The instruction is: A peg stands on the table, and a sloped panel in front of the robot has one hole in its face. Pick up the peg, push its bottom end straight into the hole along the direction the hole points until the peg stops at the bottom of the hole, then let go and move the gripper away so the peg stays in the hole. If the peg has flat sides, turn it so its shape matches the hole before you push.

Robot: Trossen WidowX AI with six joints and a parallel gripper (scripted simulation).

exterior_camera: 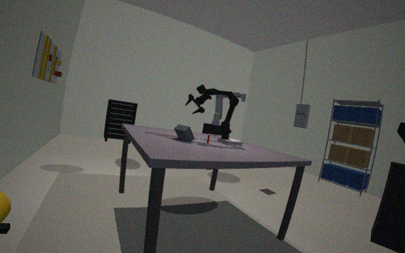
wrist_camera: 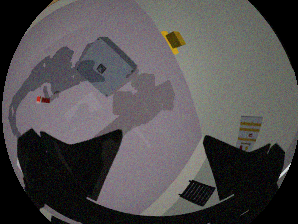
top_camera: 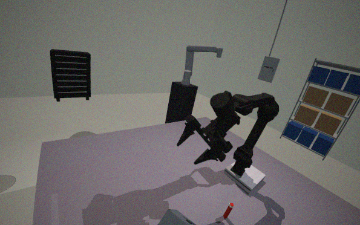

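My gripper tip is now 19 cm to the right of the red peg, 18 cm above it and 10 cm past it. Round my gripper tip: sloped panel: 19 cm below, 11 cm to the left, 9 cm ahead.
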